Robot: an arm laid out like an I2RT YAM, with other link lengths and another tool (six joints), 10 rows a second.
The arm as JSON. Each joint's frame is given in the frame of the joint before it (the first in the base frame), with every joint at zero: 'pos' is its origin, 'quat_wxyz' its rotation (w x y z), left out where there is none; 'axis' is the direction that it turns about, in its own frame. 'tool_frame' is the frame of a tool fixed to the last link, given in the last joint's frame.
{
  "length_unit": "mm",
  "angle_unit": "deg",
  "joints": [
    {
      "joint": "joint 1",
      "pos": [
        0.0,
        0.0,
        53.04
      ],
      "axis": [
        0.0,
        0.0,
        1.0
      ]
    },
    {
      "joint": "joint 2",
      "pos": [
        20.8,
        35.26,
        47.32
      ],
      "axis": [
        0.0,
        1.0,
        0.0
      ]
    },
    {
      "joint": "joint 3",
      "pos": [
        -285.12,
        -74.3,
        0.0
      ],
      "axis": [
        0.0,
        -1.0,
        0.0
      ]
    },
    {
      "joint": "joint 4",
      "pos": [
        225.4,
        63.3,
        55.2
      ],
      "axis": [
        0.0,
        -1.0,
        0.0
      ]
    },
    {
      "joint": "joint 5",
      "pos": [
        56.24,
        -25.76,
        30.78
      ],
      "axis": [
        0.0,
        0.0,
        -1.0
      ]
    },
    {
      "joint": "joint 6",
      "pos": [
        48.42,
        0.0,
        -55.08
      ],
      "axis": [
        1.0,
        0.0,
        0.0
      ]
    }
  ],
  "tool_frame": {
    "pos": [
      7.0,
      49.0,
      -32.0
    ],
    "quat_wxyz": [
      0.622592,
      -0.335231,
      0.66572,
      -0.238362
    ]
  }
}
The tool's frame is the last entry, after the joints.
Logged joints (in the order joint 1, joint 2, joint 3, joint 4, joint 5, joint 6), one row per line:
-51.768, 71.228, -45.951, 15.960, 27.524, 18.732
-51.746, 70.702, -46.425, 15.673, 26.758, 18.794
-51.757, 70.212, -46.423, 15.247, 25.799, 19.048
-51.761, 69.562, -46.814, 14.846, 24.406, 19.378
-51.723, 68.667, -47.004, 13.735, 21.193, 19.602
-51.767, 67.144, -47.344, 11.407, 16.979, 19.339
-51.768, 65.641, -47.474, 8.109, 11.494, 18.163
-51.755, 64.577, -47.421, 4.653, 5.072, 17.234
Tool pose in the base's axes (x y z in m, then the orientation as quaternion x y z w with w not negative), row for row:
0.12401, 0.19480, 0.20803, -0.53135, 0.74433, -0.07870, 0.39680
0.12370, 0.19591, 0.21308, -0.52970, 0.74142, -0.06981, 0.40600
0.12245, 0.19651, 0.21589, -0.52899, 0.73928, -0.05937, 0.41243
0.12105, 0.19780, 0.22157, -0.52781, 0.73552, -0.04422, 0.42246
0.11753, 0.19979, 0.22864, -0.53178, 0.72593, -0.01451, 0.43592
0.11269, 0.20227, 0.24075, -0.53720, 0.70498, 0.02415, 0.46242
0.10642, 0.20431, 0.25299, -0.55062, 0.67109, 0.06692, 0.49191
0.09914, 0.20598, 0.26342, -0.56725, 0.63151, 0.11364, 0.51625
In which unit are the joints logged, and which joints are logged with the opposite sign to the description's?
The joints are logged in degrees. Opposite sign: joint 1, joint 3, joint 4.
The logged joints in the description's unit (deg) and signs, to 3 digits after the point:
51.768, 71.228, 45.951, -15.960, 27.524, 18.732
51.746, 70.702, 46.425, -15.673, 26.758, 18.794
51.757, 70.212, 46.423, -15.247, 25.799, 19.048
51.761, 69.562, 46.814, -14.846, 24.406, 19.378
51.723, 68.667, 47.004, -13.735, 21.193, 19.602
51.767, 67.144, 47.344, -11.407, 16.979, 19.339
51.768, 65.641, 47.474, -8.109, 11.494, 18.163
51.755, 64.577, 47.421, -4.653, 5.072, 17.234

